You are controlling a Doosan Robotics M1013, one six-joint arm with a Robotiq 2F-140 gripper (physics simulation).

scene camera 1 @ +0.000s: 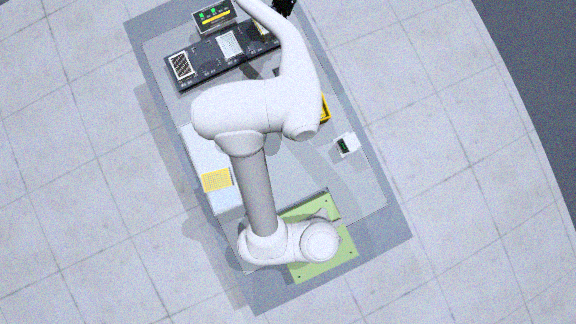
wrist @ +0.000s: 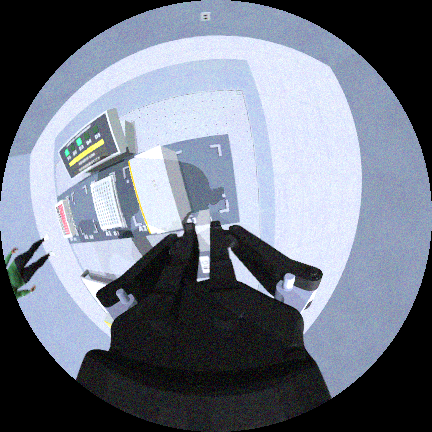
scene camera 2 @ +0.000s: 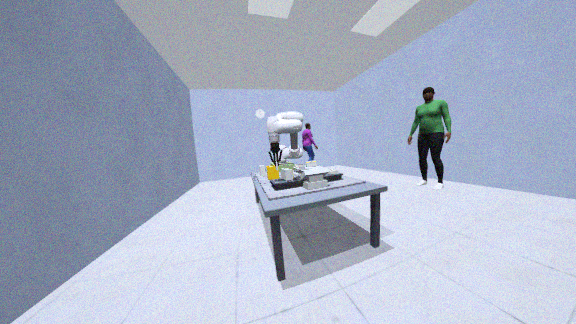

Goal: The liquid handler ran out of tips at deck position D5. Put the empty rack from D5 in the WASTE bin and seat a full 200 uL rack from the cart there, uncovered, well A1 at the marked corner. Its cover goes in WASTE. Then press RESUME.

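Frame: origin at the arm's base, x ahead, y right, z down, level; metres.
Seen in the pictures: gripper, fingertip midpoint: (wrist: 205, 219) (scene camera 2: 277, 170); arm's base, link origin: (scene camera 2: 281, 163).
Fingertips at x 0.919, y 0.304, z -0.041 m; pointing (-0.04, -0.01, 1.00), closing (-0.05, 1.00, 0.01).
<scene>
Offsets run from my fingertips to a thing's top centre. "*": to the spot under its first point. Level surfaces: height alone.
My gripper (scene camera 1: 284, 6) (scene camera 2: 275, 159) (wrist: 205, 219) is shut and empty. In the wrist view its fingertips show beside the lower right corner of a white box-like rack @[dx +0.058, dy -0.070, dz -0.008 m] (wrist: 159, 187) with a yellow edge. This rack rests on its side on the dark deck @[dz +0.085 m] (wrist: 202, 150), right of a white rack @[dx +0.061, dy -0.250, dz +0.070 m] (scene camera 1: 229, 45) (wrist: 107, 202); the slot labels under it are hidden. Whether the fingertips touch it is unclear. The yellow bin @[dx -0.399, dy -0.048, dz +0.005 m] (scene camera 1: 326, 111) (scene camera 2: 272, 173) is mostly hidden by the arm in scene camera 1. A yellow rack @[dx -0.495, dy -0.584, dz +0.006 m] (scene camera 1: 217, 180) sits on the white cart (scene camera 1: 225, 202). The RESUME button cannot be made out.
A display panel @[* dx +0.186, dy -0.254, dz +0.026 m] (scene camera 1: 215, 19) (wrist: 91, 147) with two lit green lamps stands behind the deck. Another rack @[dx +0.069, dy -0.498, dz +0.053 m] (scene camera 1: 181, 65) (wrist: 65, 218) sits at the deck's left end. A small white device @[dx -0.628, dy +0.030, dz +0.010 m] (scene camera 1: 350, 143) stands near the table edge. A person in green (scene camera 2: 431, 117) stands beyond the table.
</scene>
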